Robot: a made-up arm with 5 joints.
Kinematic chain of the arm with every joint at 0, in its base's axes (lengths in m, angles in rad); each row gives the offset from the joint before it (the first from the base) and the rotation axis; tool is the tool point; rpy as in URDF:
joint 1: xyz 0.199 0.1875 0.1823 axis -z
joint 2: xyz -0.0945 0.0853 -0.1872 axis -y
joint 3: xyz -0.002 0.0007 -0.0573 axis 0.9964 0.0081 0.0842
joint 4: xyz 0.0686 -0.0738 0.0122 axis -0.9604 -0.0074 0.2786
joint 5: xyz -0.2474 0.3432 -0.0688 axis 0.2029 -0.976 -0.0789
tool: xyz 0.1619 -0.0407 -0.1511 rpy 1.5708 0 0
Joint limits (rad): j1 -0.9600..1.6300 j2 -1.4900..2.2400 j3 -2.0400..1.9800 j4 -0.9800..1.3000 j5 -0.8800..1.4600
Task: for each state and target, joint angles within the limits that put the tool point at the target. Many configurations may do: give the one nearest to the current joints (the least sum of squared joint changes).
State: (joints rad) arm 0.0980 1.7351 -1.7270 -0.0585 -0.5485
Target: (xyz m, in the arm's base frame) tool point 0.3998 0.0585 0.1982
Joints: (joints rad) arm 0.4563 2.2400 -1.6507 -0.5080 -0.5681
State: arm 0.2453 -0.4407 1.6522 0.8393 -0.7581
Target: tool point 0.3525 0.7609 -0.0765
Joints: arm 0.9573 -0.5154 1.8396 1.0294 -0.8430
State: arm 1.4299 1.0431 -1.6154 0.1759 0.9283
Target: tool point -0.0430 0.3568 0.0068
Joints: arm 1.3287 0.8819 -2.0125 0.9121 0.2544
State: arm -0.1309 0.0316 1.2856 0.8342 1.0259
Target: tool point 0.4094 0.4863 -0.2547
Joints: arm 0.7267 0.3542 1.3467 1.2470 0.3905
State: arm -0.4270 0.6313 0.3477 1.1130 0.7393
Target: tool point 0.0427 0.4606 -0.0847
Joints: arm -0.3889 0.7709 0.6460 0.5630 0.9877
